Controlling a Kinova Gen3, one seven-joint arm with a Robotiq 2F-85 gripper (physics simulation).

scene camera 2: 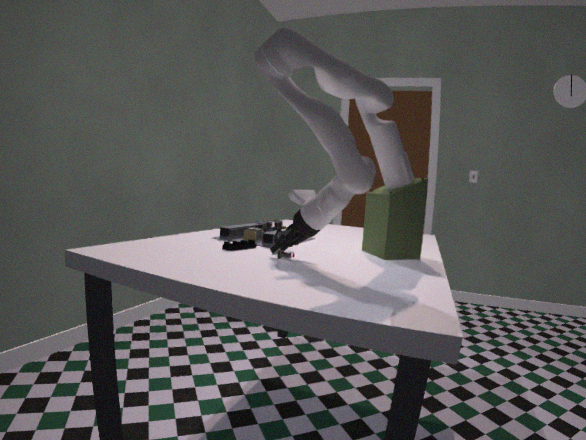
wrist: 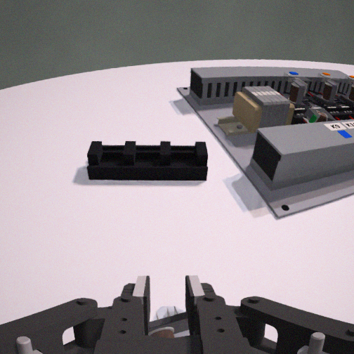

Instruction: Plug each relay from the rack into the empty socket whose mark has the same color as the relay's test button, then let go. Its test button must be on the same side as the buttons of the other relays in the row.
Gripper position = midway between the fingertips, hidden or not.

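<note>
Black rack [wrist: 129,161] in sight. My gripper [scene camera 2: 275,251] too, visible as well in the wrist view [wrist: 167,290].
</note>
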